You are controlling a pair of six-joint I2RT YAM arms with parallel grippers.
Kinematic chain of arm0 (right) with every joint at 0, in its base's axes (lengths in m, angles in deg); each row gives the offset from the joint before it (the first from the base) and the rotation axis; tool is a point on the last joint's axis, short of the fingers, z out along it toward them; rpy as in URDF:
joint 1: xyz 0 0 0.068 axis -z
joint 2: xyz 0.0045 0.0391 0.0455 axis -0.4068 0.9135 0
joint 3: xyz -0.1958 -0.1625 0.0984 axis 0.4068 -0.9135 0
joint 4: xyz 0.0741 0.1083 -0.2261 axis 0.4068 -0.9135 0
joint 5: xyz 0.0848 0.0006 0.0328 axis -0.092 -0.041 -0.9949
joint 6: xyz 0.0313 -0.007 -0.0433 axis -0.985 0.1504 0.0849
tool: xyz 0 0 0 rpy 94.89 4.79 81.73
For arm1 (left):
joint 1: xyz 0 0 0.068 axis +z
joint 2: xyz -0.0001 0.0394 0.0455 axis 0.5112 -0.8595 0
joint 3: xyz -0.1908 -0.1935 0.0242 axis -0.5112 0.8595 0
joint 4: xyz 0.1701 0.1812 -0.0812 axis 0.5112 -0.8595 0
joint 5: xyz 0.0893 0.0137 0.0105 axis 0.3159 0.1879 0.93
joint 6: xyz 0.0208 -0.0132 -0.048 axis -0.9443 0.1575 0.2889
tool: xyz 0 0 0 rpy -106.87 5.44 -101.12
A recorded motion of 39 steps. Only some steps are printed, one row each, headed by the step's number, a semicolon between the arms.
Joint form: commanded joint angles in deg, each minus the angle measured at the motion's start. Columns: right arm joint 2, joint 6, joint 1, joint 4, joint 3, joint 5; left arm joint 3, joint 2, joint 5, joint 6, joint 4, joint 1.
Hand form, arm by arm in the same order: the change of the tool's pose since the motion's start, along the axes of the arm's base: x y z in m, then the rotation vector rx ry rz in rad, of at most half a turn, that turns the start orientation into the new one. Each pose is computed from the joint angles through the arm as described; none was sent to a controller.
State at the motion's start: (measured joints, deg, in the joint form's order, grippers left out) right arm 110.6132 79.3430 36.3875 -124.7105 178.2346 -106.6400; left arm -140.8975 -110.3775 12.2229 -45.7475 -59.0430 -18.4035
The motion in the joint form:
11: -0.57 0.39 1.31 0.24 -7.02 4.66; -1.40 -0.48 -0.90 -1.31 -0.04 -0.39
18: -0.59 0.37 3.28 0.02 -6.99 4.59; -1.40 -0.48 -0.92 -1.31 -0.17 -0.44
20: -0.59 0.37 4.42 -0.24 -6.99 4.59; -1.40 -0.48 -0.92 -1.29 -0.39 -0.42
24: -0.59 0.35 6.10 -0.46 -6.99 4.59; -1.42 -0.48 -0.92 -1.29 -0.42 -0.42
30: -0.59 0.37 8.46 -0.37 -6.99 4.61; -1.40 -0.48 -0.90 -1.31 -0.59 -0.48
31: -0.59 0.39 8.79 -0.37 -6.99 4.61; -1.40 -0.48 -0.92 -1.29 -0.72 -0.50
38: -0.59 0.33 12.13 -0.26 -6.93 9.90; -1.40 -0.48 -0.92 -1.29 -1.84 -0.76
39: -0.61 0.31 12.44 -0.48 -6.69 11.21; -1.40 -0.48 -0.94 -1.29 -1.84 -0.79
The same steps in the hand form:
11: -0.0106 -0.0098 -0.0329 -0.0503 0.1162 -0.0540; 0.0028 -0.0030 0.0042 0.0066 -0.0247 -0.0326
18: -0.0140 -0.0259 -0.0326 -0.0464 0.1200 -0.0878; 0.0027 -0.0035 0.0041 0.0059 -0.0225 -0.0337
20: -0.0164 -0.0352 -0.0328 -0.0441 0.1249 -0.1075; 0.0024 -0.0034 0.0038 0.0048 -0.0187 -0.0331
24: -0.0200 -0.0487 -0.0329 -0.0412 0.1296 -0.1368; 0.0023 -0.0034 0.0039 0.0047 -0.0185 -0.0331
30: -0.0252 -0.0678 -0.0329 -0.0394 0.1287 -0.1780; 0.0022 -0.0039 0.0036 0.0045 -0.0153 -0.0342
31: -0.0260 -0.0704 -0.0329 -0.0392 0.1286 -0.1836; 0.0020 -0.0041 0.0034 0.0035 -0.0131 -0.0345
38: -0.0344 -0.0986 -0.0353 -0.1165 0.1547 -0.2790; 0.0008 -0.0064 0.0021 -0.0008 0.0060 -0.0390
39: -0.0352 -0.1015 -0.0348 -0.1361 0.1613 -0.2936; 0.0008 -0.0067 0.0021 -0.0011 0.0059 -0.0398

